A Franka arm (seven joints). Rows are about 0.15 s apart.
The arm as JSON. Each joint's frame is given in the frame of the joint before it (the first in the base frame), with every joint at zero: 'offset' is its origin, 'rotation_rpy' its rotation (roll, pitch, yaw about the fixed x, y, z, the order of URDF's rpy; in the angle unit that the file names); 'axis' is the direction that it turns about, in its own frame. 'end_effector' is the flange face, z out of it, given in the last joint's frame.
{
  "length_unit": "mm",
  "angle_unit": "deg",
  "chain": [
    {
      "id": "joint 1",
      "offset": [
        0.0,
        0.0,
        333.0
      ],
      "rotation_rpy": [
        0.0,
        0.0,
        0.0
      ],
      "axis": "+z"
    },
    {
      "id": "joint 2",
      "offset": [
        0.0,
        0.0,
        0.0
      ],
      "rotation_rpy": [
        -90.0,
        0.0,
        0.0
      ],
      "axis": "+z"
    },
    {
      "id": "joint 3",
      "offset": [
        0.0,
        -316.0,
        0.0
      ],
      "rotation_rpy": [
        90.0,
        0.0,
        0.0
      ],
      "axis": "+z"
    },
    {
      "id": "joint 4",
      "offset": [
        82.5,
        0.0,
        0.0
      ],
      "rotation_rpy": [
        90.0,
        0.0,
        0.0
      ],
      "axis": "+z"
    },
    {
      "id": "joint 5",
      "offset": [
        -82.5,
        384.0,
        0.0
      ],
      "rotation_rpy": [
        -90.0,
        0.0,
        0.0
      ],
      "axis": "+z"
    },
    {
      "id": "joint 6",
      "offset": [
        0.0,
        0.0,
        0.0
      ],
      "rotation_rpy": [
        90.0,
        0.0,
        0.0
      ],
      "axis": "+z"
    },
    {
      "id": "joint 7",
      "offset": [
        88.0,
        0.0,
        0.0
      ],
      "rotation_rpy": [
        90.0,
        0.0,
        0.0
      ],
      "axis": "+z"
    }
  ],
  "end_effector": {
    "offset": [
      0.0,
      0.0,
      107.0
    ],
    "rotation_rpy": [
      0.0,
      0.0,
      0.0
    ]
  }
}
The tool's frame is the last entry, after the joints.
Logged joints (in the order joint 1, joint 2, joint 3, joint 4, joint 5, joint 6, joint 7), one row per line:
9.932 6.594 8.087 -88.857 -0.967 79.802 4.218
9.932 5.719 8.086 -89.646 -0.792 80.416 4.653
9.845 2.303 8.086 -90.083 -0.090 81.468 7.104
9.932 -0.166 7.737 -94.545 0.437 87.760 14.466
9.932 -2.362 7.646 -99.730 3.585 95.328 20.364
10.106 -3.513 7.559 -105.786 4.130 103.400 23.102
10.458 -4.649 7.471 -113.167 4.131 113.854 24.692
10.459 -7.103 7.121 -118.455 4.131 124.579 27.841
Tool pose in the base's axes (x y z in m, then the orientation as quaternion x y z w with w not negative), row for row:
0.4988 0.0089 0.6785 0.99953 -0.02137 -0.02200 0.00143
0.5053 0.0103 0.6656 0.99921 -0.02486 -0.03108 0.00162
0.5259 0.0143 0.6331 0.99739 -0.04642 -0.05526 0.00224
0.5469 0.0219 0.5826 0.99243 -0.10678 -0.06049 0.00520
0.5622 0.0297 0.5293 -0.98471 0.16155 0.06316 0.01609
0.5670 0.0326 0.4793 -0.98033 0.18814 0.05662 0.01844
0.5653 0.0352 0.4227 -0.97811 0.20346 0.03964 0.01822
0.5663 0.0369 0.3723 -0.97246 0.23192 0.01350 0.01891
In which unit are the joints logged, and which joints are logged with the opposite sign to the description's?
The joints are logged in degrees. Opposite sign: joint 2, joint 3.
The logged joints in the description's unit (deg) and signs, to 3 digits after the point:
9.932 -6.594 -8.087 -88.857 -0.967 79.802 4.218
9.932 -5.719 -8.086 -89.646 -0.792 80.416 4.653
9.845 -2.303 -8.086 -90.083 -0.090 81.468 7.104
9.932 0.166 -7.737 -94.545 0.437 87.760 14.466
9.932 2.362 -7.646 -99.730 3.585 95.328 20.364
10.106 3.513 -7.559 -105.786 4.130 103.400 23.102
10.458 4.649 -7.471 -113.167 4.131 113.854 24.692
10.459 7.103 -7.121 -118.455 4.131 124.579 27.841

